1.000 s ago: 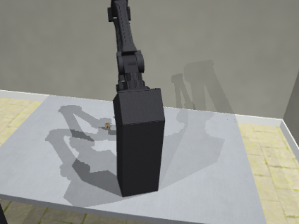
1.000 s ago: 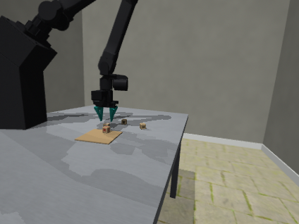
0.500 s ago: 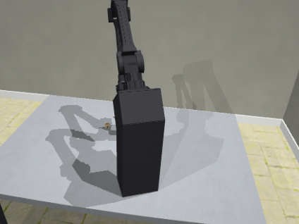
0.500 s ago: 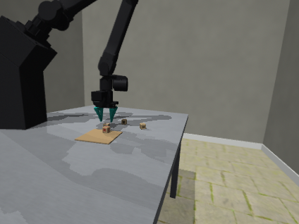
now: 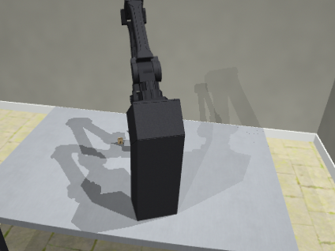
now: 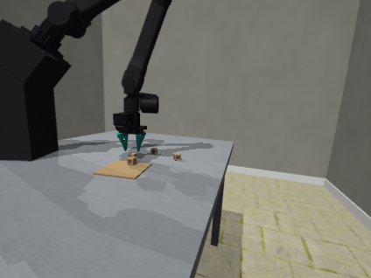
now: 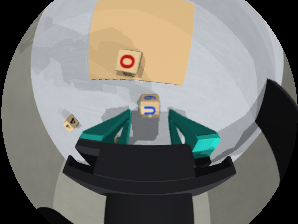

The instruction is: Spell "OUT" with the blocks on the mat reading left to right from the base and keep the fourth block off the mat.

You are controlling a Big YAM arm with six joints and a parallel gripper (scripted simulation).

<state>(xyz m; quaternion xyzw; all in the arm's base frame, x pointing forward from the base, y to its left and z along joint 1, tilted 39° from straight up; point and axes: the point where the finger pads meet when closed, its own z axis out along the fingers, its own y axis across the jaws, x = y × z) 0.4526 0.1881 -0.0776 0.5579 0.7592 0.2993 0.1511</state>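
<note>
The tan mat lies 90 mm to the right of my hand, 60 mm ahead of it and 40 mm below it.
</note>
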